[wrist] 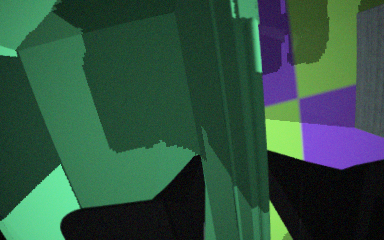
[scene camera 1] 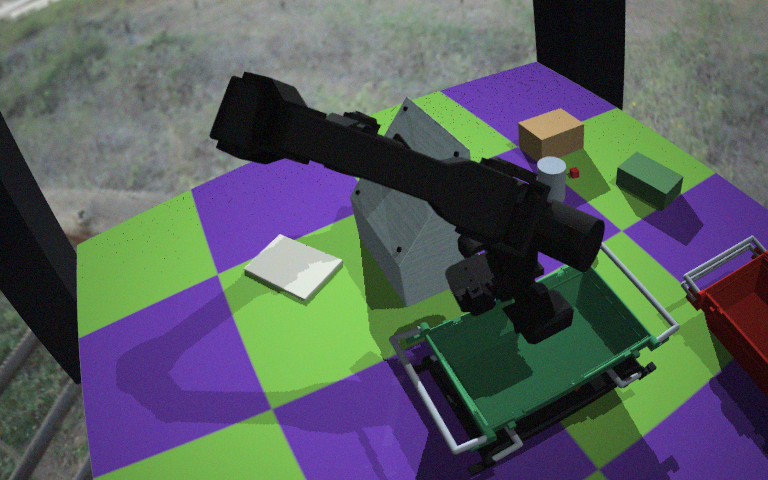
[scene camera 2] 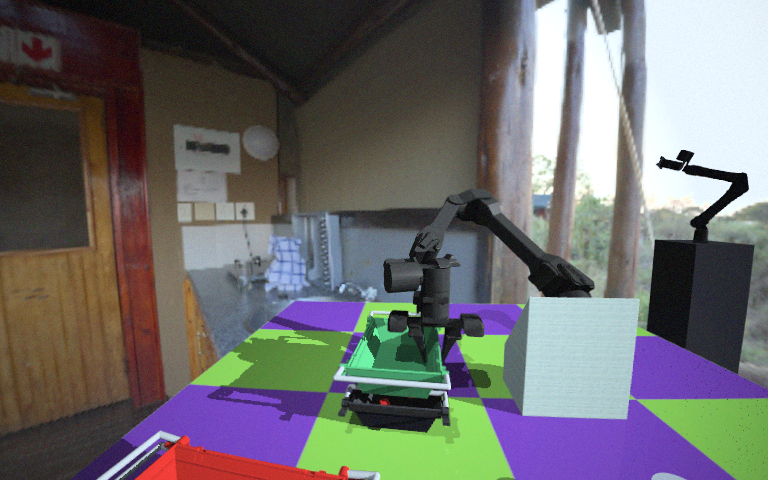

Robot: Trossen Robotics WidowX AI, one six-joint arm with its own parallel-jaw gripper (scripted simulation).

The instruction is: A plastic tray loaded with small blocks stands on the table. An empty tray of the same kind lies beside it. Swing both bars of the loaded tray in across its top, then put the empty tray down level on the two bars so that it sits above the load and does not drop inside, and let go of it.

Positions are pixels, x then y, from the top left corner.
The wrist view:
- my gripper: 224, 157
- green tray: 109, 109
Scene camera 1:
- my gripper: 512, 323
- green tray: 500, 378
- white flat slab: 296, 268
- tan box: 557, 133
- dark green block: 658, 185
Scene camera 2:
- my gripper: 433, 362
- green tray: 383, 363
